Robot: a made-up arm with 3 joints. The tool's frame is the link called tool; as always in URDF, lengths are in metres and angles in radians. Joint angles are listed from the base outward. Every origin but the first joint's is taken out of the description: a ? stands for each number. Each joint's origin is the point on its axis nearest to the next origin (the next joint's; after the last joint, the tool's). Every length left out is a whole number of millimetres.
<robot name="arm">
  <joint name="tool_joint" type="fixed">
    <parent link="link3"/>
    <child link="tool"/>
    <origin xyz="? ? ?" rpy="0 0 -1.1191"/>
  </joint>
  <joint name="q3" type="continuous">
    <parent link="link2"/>
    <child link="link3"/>
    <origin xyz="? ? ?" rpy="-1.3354 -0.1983 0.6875"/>
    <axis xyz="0 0 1"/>
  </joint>
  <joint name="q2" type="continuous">
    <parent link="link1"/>
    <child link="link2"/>
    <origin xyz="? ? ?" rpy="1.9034 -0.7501 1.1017"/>
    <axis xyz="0 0 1"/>
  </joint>
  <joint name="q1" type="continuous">
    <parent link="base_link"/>
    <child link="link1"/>
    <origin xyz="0.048 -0.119 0.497" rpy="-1.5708 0 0"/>
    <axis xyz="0 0 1"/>
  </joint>
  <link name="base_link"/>
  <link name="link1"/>
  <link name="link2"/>
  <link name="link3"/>
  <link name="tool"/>
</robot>
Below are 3 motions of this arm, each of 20 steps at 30 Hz.
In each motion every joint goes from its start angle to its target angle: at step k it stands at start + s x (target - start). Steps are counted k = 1, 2, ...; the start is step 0. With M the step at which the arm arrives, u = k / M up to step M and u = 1 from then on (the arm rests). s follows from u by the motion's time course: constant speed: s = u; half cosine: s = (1 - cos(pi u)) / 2; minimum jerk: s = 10 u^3 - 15 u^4 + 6 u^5.
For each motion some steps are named. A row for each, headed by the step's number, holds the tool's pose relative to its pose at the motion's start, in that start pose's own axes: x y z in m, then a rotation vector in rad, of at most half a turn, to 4 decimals.
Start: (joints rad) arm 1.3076 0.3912 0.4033
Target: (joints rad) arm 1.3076 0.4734 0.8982
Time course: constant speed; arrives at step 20
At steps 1, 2, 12, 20:
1: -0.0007 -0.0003 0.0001 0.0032 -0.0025 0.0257
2: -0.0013 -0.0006 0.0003 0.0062 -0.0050 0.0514
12: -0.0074 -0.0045 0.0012 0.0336 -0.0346 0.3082
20: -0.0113 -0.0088 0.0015 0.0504 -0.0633 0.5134

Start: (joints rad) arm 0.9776 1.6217 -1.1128
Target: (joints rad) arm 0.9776 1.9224 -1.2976
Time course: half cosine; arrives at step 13
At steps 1, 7, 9, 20:
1: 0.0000 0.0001 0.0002 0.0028 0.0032 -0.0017
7: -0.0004 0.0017 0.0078 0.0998 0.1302 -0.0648
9: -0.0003 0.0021 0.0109 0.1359 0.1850 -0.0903
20: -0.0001 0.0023 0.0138 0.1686 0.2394 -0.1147

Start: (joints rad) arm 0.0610 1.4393 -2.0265
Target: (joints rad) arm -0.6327 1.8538 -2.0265
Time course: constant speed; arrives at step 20
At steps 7, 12, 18, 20:
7: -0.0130 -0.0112 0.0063 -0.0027 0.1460 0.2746
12: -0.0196 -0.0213 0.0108 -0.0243 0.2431 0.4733
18: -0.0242 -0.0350 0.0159 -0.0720 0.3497 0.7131
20: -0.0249 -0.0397 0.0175 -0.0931 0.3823 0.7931

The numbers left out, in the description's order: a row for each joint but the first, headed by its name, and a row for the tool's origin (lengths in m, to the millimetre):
tool: 0.019 0.024 0
q3: 0.026 0 0
q2: 0.02 -0.001 0

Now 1 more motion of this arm.
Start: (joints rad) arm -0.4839 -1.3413 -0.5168
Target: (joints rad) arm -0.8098 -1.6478 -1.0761
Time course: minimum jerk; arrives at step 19
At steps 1, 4, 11, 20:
1: 0.0000 0.0000 0.0000 -0.0002 -0.0001 -0.0012
4: 0.0024 0.0002 -0.0004 -0.0087 -0.0061 -0.0607
11: 0.0240 -0.0032 -0.0034 -0.0814 -0.0560 -0.5929
20: 0.0362 -0.0102 -0.0050 -0.1267 -0.0845 -0.9186

